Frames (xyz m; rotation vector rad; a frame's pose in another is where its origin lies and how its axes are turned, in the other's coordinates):
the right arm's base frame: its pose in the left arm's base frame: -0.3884 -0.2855 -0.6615 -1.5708 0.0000 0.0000
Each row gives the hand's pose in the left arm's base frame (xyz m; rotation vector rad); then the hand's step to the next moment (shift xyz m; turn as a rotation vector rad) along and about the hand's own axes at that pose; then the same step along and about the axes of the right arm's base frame.
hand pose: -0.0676 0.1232 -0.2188 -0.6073 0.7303 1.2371
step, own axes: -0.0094 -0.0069 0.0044 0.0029 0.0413 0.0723
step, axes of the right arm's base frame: 0.0059 -0.0102 -0.0040 -0.0280 -0.0426 0.0659
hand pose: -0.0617 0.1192 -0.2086 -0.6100 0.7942 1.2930
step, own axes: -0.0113 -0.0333 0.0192 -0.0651 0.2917 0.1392
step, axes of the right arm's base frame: 0.0350 -0.0193 0.0020 -0.2681 -0.1463 0.1243
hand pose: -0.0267 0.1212 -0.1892 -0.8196 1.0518 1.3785
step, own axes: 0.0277 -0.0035 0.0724 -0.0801 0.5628 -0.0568
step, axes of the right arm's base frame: 0.0084 0.0006 0.0771 -0.5554 -0.1254 -0.0464
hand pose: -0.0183 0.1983 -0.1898 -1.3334 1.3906 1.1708
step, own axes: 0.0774 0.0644 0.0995 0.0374 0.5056 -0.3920
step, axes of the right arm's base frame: -0.0713 0.0907 0.0820 -0.4978 -0.0709 -0.3973
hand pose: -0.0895 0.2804 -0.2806 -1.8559 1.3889 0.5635
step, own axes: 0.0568 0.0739 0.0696 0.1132 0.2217 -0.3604
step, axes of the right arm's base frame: -0.0460 0.1065 0.0079 -0.2029 -0.0807 -0.3797
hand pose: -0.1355 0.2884 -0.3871 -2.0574 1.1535 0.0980
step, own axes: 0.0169 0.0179 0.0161 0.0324 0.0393 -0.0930
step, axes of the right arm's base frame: 0.0009 0.0286 -0.0068 -0.0369 -0.0299 -0.0948
